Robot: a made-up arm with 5 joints.
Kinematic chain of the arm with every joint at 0, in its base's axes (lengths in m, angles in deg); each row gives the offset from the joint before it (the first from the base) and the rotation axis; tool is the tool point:
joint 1: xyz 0 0 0.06 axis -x
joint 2: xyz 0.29 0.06 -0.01 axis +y
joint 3: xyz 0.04 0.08 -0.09 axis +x
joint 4: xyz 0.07 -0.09 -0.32 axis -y
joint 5: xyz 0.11 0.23 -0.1 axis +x
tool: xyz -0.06 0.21 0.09
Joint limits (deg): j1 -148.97..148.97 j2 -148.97..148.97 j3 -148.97..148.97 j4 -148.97..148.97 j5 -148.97..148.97
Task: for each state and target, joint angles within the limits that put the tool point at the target. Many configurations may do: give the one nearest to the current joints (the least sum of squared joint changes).
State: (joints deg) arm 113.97 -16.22 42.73 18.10 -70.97
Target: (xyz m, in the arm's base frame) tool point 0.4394 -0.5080 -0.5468
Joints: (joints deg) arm 116.71 -0.34 50.67 -3.05 -54.06
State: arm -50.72 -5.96 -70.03 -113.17 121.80
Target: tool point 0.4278 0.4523 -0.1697
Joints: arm -65.66 5.43 -30.66 -119.67 87.41
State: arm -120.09 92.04 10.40 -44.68 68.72
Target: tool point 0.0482 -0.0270 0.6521
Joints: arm -119.21 78.45 22.75 -65.72 28.03
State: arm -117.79 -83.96 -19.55 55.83 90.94
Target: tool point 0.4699 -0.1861 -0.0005
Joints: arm -107.66 -120.92 -43.00 43.78 100.67
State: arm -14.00 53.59 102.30 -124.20 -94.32
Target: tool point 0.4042 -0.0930 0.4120
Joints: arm -50.29 53.68 123.26 -111.64 -80.08
